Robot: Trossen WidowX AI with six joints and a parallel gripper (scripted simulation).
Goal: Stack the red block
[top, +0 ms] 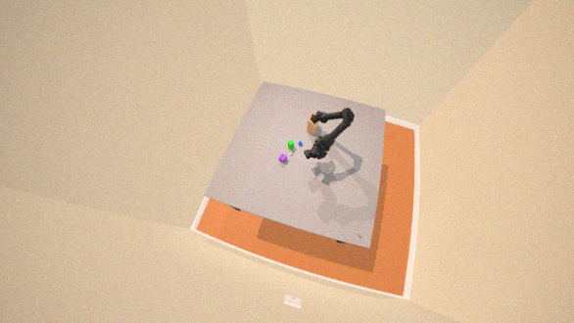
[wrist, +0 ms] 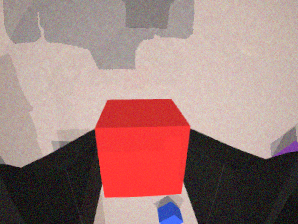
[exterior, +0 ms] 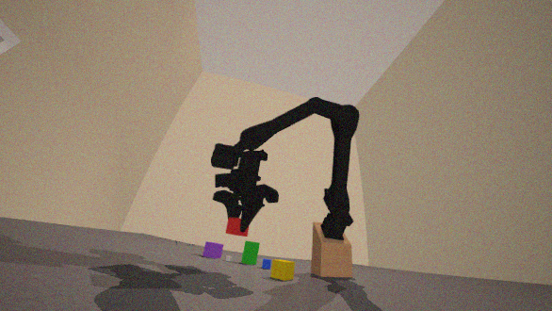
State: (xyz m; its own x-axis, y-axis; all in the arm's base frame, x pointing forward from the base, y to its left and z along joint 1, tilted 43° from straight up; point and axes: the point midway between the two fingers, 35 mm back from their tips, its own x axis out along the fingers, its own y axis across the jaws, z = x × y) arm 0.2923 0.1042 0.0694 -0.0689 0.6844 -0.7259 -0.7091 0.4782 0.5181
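The tiny white piece lies 2 cm ahead of my gripper tip, 20 cm to the right of it and 8 cm below it. From my gripper tip the other things lie so: red block (1 cm above); then yellow block (12 cm behind, 2 cm to the right, 7 cm below); then blue block (10 cm behind, 16 cm to the right, 8 cm below).
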